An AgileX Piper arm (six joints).
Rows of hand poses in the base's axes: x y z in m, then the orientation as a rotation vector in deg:
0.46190, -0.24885, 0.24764, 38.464, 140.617, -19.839
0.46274, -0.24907, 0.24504, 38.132, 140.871, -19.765
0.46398, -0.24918, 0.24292, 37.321, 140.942, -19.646
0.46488, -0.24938, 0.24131, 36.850, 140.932, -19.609
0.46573, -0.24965, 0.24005, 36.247, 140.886, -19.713
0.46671, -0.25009, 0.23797, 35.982, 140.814, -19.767
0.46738, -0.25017, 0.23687, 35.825, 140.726, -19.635
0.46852, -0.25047, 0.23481, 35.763, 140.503, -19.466
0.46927, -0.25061, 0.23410, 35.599, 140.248, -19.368
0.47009, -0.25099, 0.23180, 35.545, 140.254, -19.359
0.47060, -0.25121, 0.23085, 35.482, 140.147, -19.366
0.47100, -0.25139, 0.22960, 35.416, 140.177, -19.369
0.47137, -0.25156, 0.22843, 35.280, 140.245, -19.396
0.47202, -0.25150, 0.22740, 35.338, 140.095, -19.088
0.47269, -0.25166, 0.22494, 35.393, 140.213, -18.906
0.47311, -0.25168, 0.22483, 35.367, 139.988, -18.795
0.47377, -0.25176, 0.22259, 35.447, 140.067, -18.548
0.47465, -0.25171, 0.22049, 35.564, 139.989, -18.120
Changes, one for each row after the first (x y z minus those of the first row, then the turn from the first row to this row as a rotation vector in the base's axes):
0.00084, -0.00022, -0.00260, 0.035, 0.182, 0.275
0.00208, -0.00033, -0.00472, -0.080, 0.136, 0.885
0.00298, -0.00053, -0.00633, -0.183, 0.072, 1.229
0.00383, -0.00080, -0.00759, -0.423, 0.005, 1.632
0.00481, -0.00124, -0.00967, -0.550, -0.070, 1.803
0.00548, -0.00132, -0.01077, -0.530, -0.204, 1.938
0.00662, -0.00162, -0.01283, -0.501, -0.467, 2.004
0.00737, -0.00176, -0.01354, -0.555, -0.747, 2.123
0.00819, -0.00214, -0.01584, -0.562, -0.749, 2.164
0.00870, -0.00236, -0.01679, -0.614, -0.852, 2.200
0.00910, -0.00254, -0.01804, -0.625, -0.829, 2.249
0.00947, -0.00271, -0.01921, -0.658, -0.769, 2.345
0.01012, -0.00265, -0.02024, -0.484, -0.993, 2.362
0.01079, -0.00281, -0.02270, -0.314, -0.930, 2.373
0.01121, -0.00283, -0.02281, -0.314, -1.175, 2.400
0.01187, -0.00291, -0.02505, -0.106, -1.164, 2.405
0.01275, -0.00286, -0.02715, 0.186, -1.348, 2.412

